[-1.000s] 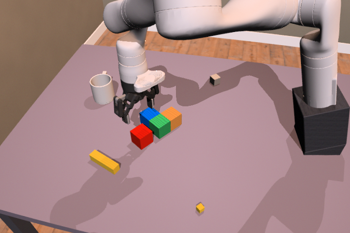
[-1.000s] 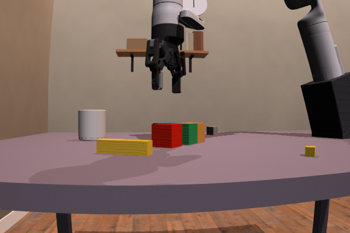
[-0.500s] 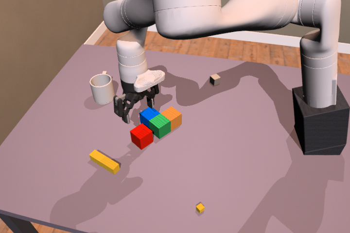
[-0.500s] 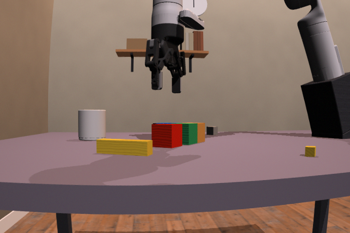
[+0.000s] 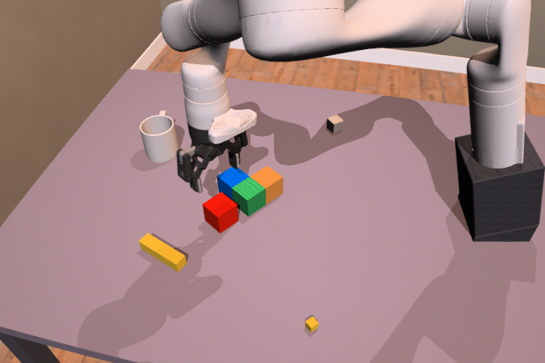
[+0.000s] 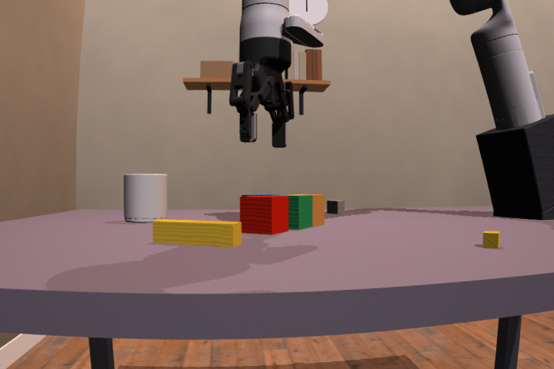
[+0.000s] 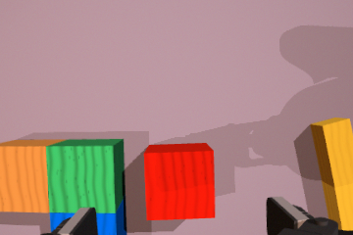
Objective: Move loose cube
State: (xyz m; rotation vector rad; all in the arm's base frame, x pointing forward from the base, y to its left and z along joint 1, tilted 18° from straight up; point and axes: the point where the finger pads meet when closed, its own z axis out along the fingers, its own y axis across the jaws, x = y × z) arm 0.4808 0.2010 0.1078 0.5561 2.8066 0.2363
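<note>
Right now the red cube is 10 cm below my hand. From my hand the other things lie so: orange cube: 5 cm behind, 11 cm to the right, 10 cm below; then blue cube: 1 cm ahead, 8 cm to the right, 10 cm below; then green cube: 3 cm behind, 6 cm to the right, 10 cm below.
</note>
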